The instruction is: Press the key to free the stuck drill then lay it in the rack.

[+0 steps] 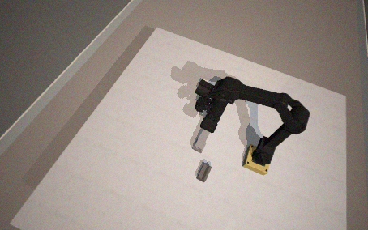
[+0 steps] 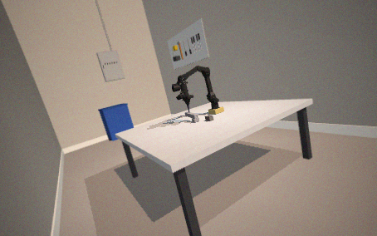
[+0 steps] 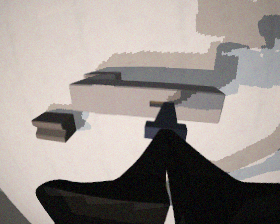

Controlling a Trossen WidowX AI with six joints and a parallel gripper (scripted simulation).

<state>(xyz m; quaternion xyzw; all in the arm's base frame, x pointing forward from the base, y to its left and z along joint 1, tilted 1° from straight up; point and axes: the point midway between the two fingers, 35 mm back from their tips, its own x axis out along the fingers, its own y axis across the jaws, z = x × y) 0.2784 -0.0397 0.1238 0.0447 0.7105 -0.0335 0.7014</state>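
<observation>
Now: gripper tip 50 mm to the right of the drill and 80 mm above it. From my gripper tip the other things lie so: grey fixture 30 mm to the left, 90 mm below.
</observation>
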